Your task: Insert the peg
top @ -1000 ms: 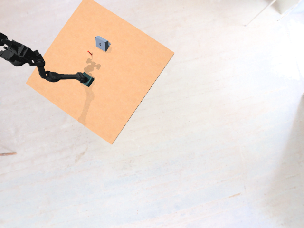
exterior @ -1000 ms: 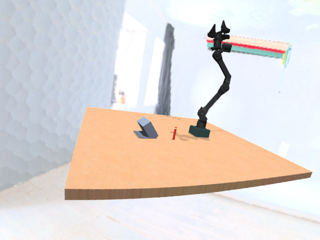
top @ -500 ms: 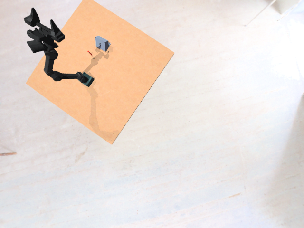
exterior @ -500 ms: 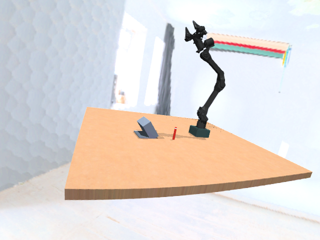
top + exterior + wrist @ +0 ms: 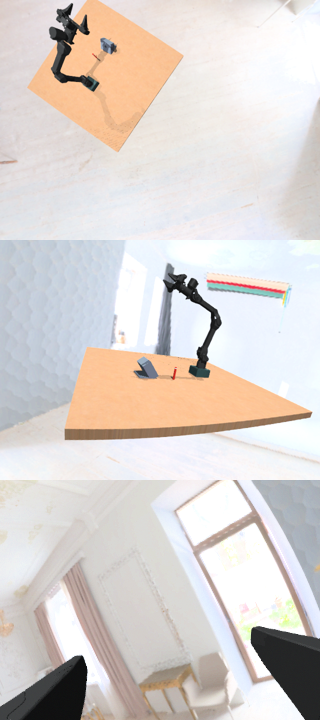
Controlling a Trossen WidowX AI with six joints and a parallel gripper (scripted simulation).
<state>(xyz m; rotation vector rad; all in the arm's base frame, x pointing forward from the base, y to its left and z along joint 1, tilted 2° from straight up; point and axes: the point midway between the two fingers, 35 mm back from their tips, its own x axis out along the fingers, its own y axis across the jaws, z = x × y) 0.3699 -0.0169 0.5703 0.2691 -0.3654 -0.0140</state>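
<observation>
Right now the peg is 11 cm behind my gripper tip, 20 cm to the left of it and 59 cm below it. The rest, counted from my gripper tip: sloped panel 6 cm ahead, 16 cm to the left, 60 cm below; flat foot 8 cm ahead, 16 cm to the left, 65 cm below.
</observation>
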